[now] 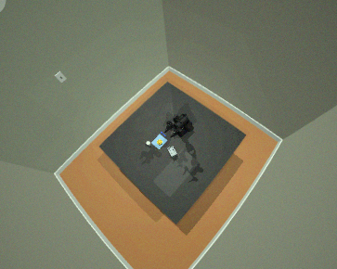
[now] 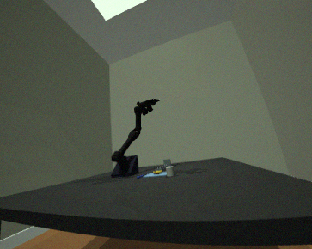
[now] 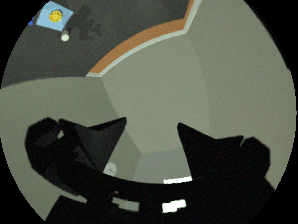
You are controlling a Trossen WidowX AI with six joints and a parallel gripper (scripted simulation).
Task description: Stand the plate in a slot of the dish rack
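The yellow plate is 40 mm behind my gripper tip, 210 mm to the right of it and 600 mm below it. From my gripper tip the other things lie so: light blue mat 50 mm behind, 220 mm to the right, 620 mm below; white cup 50 mm ahead, 300 mm to the right, 600 mm below; dish rack 40 mm behind, 20 mm to the right, 600 mm below.
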